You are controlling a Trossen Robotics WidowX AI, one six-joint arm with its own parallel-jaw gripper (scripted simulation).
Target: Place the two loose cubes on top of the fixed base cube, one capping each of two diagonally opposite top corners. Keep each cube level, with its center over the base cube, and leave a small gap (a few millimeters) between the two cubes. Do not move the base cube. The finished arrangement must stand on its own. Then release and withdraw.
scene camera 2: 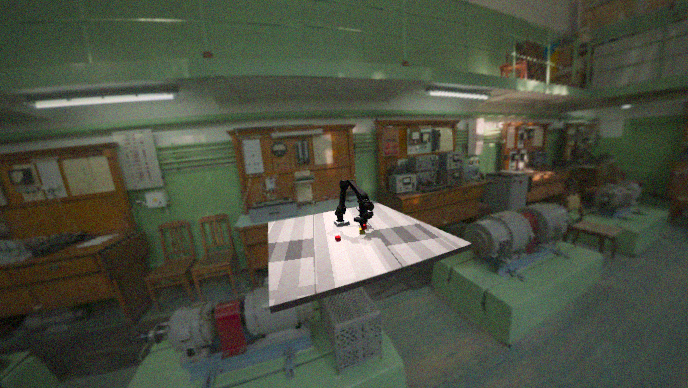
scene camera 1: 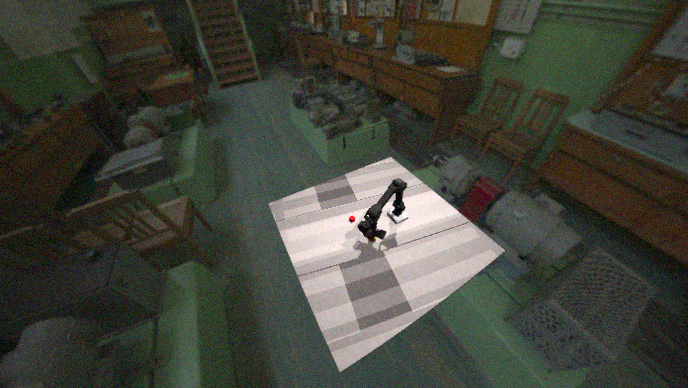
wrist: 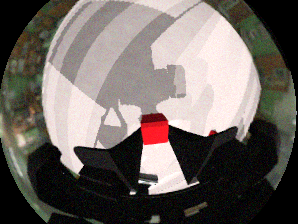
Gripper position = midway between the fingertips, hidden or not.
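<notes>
My gripper (wrist: 154, 128) grips a red cube (wrist: 154, 128).
</notes>
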